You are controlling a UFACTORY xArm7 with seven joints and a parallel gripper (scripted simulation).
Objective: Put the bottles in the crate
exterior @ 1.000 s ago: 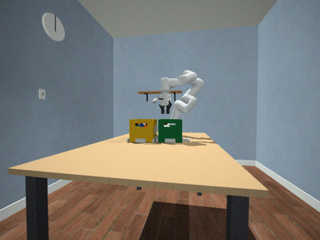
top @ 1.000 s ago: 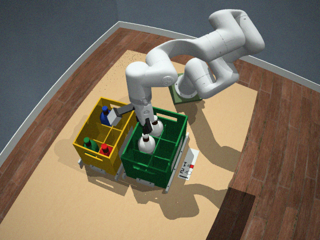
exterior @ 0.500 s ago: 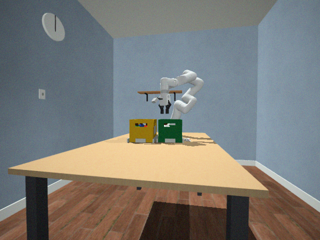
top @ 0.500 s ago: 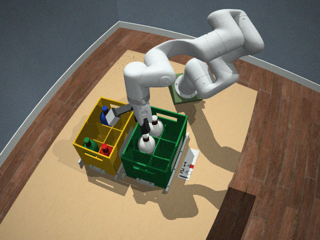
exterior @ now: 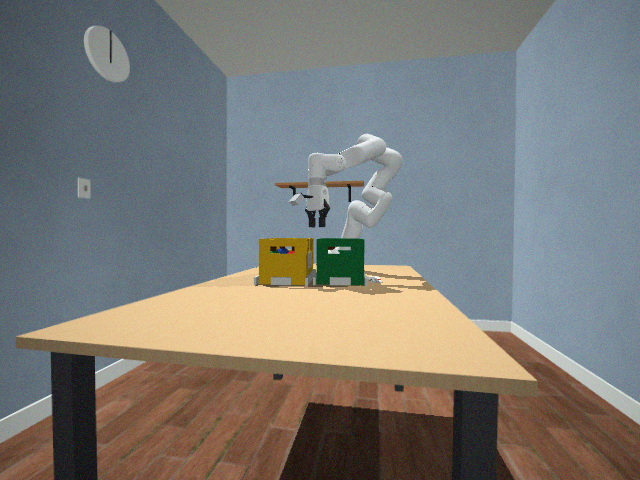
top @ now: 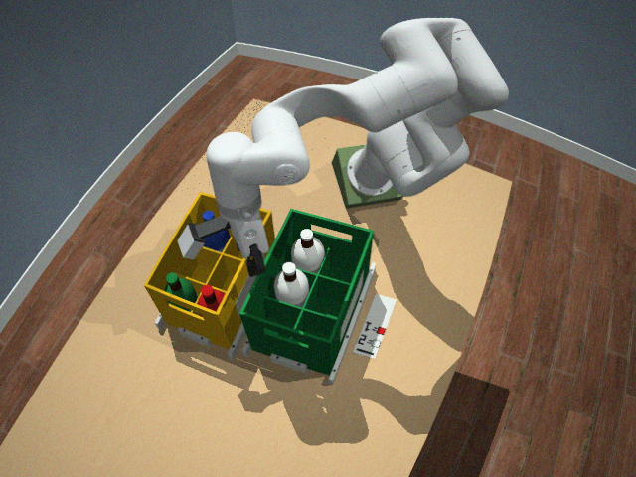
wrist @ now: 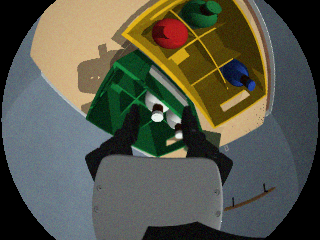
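Right now my hand is 9 cm short of the red-labelled bottle, 6 cm to the left of it and 15 cm above it. From my hand the other things lie so: green-labelled bottle (12 cm ahead, 14 cm to the right, 15 cm below); green crate (8 cm behind, 8 cm to the left, 16 cm below); yellow crate (2 cm ahead, 12 cm to the right, 16 cm below).
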